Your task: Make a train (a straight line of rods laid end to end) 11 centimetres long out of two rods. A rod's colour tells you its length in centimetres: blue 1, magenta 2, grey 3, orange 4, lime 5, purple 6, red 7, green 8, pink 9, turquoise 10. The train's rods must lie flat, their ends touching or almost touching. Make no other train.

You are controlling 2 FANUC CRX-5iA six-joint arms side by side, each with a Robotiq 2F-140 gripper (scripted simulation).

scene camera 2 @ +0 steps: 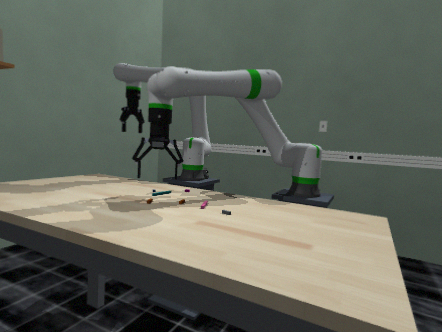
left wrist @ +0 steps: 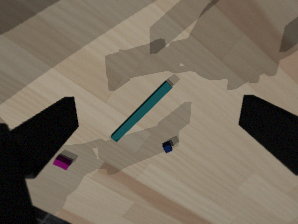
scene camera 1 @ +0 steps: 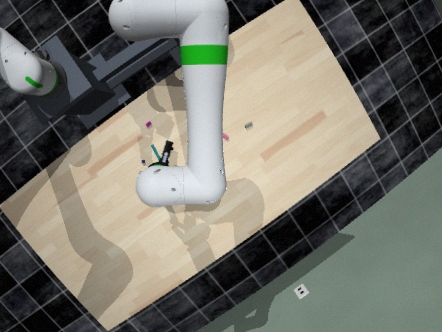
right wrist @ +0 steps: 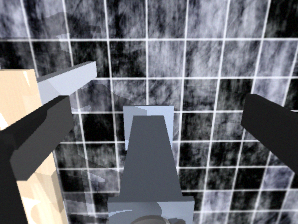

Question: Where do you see a turquoise rod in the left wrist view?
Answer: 165,87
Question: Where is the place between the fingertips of my left gripper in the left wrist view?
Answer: At 158,111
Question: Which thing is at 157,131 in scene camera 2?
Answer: My left gripper.
